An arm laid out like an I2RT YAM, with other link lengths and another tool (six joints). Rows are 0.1 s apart.
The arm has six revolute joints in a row. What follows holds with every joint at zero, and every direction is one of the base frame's. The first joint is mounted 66.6 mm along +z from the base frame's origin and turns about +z. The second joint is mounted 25.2 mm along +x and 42.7 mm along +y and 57.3 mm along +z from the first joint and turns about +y. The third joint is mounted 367 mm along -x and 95.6 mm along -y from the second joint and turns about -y. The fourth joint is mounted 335.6 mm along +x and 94.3 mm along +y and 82.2 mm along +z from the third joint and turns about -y. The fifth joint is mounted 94.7 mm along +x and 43.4 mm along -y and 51.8 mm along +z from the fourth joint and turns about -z. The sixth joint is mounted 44.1 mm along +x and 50.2 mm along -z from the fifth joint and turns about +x. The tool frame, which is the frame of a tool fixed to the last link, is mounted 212 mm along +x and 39 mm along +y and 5 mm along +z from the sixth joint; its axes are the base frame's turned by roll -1.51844, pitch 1.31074 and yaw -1.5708 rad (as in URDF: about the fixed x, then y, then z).
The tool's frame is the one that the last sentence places.
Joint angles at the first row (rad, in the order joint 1, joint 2, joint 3, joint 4, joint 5, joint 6):
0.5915, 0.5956, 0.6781, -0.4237, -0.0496, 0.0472
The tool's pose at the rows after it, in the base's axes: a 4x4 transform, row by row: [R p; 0 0 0 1], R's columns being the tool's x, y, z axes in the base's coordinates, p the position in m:
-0.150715 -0.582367 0.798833 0.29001; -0.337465 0.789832 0.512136 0.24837; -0.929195 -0.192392 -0.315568 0.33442; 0 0 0 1
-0.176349 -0.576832 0.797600 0.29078; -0.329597 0.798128 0.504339 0.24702; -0.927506 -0.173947 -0.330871 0.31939; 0 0 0 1
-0.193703 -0.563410 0.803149 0.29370; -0.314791 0.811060 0.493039 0.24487; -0.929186 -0.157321 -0.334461 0.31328; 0 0 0 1
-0.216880 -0.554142 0.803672 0.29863; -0.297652 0.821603 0.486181 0.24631; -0.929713 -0.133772 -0.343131 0.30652; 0 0 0 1
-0.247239 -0.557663 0.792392 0.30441; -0.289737 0.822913 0.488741 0.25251; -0.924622 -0.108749 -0.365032 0.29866; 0 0 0 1
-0.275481 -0.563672 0.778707 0.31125; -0.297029 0.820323 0.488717 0.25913; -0.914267 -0.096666 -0.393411 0.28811; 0 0 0 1
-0.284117 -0.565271 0.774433 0.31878; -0.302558 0.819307 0.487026 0.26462; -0.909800 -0.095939 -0.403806 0.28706; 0 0 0 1
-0.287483 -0.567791 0.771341 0.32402; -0.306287 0.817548 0.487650 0.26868; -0.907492 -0.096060 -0.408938 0.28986; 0 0 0 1
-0.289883 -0.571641 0.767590 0.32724; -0.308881 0.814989 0.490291 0.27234; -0.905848 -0.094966 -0.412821 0.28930; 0 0 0 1
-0.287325 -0.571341 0.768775 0.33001; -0.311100 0.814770 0.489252 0.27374; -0.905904 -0.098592 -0.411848 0.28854; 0 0 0 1
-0.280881 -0.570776 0.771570 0.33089; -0.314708 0.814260 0.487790 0.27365; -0.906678 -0.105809 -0.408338 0.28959; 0 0 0 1
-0.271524 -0.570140 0.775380 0.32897; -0.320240 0.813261 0.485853 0.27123; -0.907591 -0.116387 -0.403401 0.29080; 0 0 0 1
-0.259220 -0.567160 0.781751 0.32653; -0.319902 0.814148 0.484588 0.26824; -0.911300 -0.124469 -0.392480 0.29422; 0 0 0 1
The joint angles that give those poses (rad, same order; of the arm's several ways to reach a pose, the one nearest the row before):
0.5909, 0.5853, 0.6781, -0.4242, -0.0316, 0.0624
0.5912, 0.5769, 0.6450, -0.4146, -0.0257, 0.0837
0.5906, 0.5733, 0.6272, -0.4032, -0.0140, 0.1058
0.5920, 0.5862, 0.6130, -0.3840, -0.0069, 0.1337
0.5919, 0.6227, 0.6121, -0.3687, -0.0156, 0.1573
0.5908, 0.6686, 0.6148, -0.3556, -0.0242, 0.1667
0.5915, 0.7084, 0.6291, -0.3414, -0.0246, 0.1672
0.5908, 0.7371, 0.6482, -0.3375, -0.0275, 0.1656
0.5915, 0.7564, 0.6546, -0.3288, -0.0311, 0.1651
0.5914, 0.7662, 0.6541, -0.3176, -0.0297, 0.1618
0.5918, 0.7670, 0.6549, -0.3141, -0.0265, 0.1553
0.5914, 0.7546, 0.6523, -0.3190, -0.0231, 0.1453
0.5914, 0.7363, 0.6484, -0.3219, -0.0185, 0.1387

